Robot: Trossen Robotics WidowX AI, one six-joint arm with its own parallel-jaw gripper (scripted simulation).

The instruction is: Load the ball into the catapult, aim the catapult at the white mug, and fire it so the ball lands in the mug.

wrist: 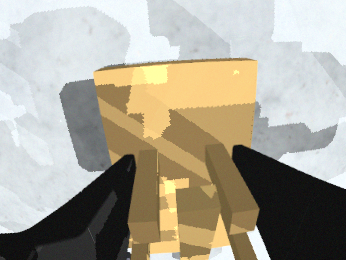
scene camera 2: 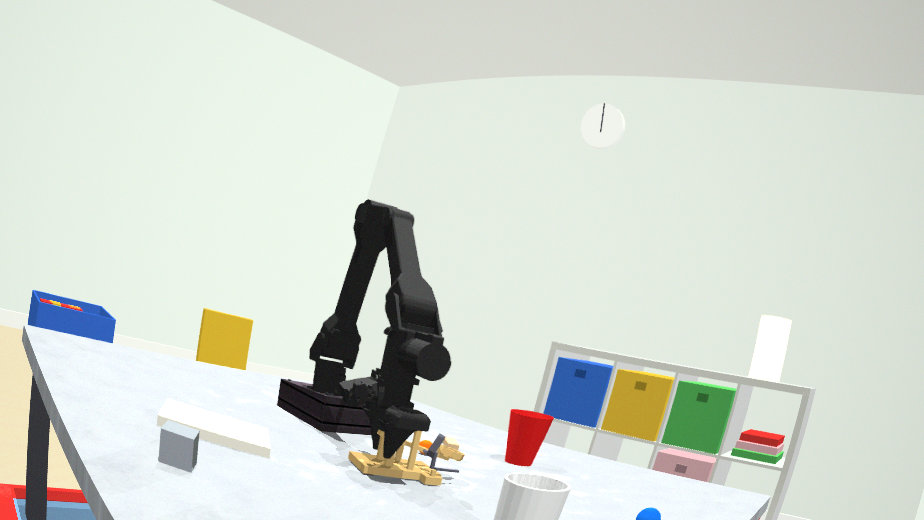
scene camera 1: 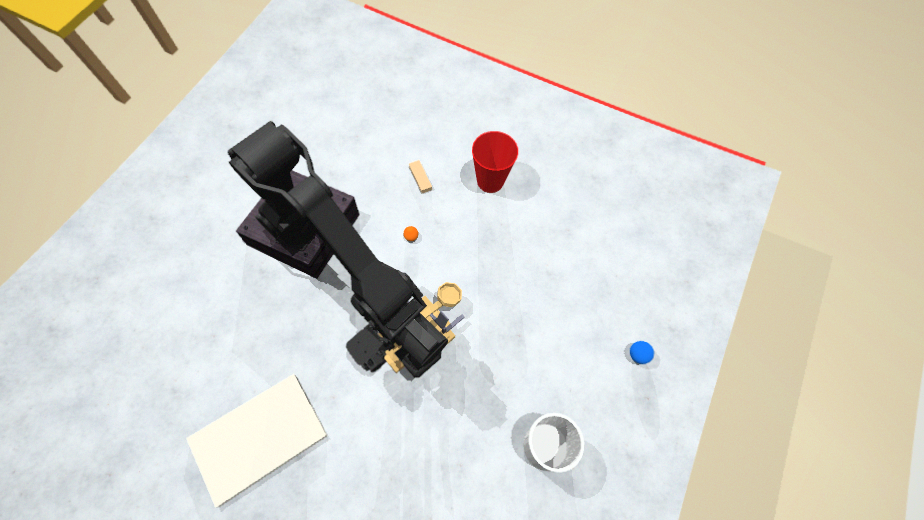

Scene:
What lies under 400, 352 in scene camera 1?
My gripper.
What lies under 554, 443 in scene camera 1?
A white mug.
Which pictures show the catapult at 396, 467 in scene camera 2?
The wrist view, scene camera 2 and scene camera 1: all of them.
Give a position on a catapult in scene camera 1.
449, 294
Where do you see a red cup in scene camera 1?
At 494, 153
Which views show my gripper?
The wrist view, scene camera 2 and scene camera 1: all of them.

